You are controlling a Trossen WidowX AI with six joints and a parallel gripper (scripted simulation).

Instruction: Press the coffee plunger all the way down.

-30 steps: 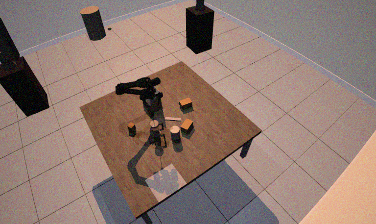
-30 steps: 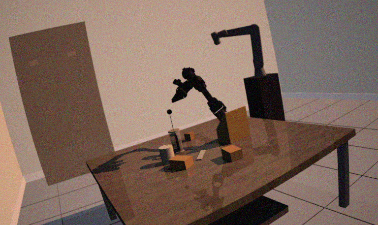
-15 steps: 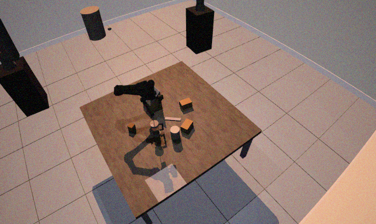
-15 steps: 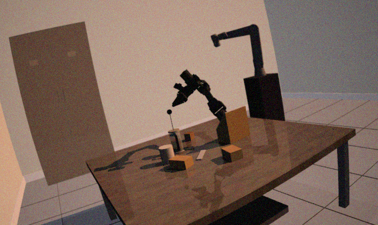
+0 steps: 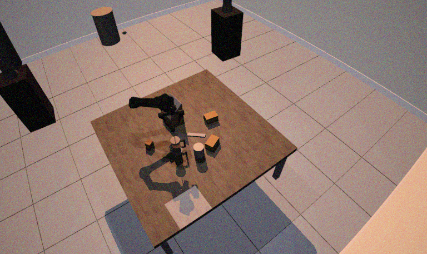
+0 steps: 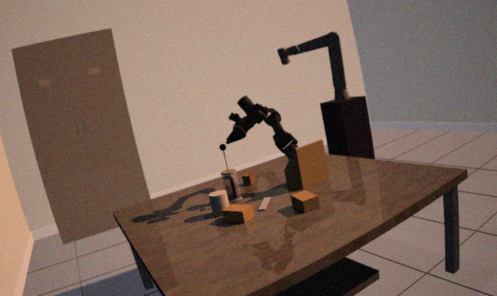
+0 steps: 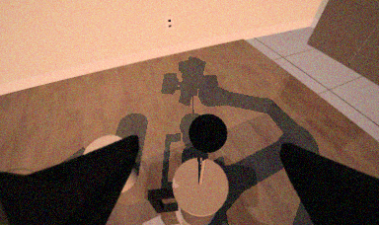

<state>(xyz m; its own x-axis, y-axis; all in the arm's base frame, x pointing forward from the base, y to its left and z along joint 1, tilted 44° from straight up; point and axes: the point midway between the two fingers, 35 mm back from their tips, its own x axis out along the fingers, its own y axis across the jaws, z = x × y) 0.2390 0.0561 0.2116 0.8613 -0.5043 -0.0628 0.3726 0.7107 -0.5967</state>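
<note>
My gripper tip is 3 cm short of the coffee press, 1 cm to the right of it and 15 cm above it. Round my gripper tip: flat stick (4 cm behind, 20 cm to the left, 28 cm below).
</note>
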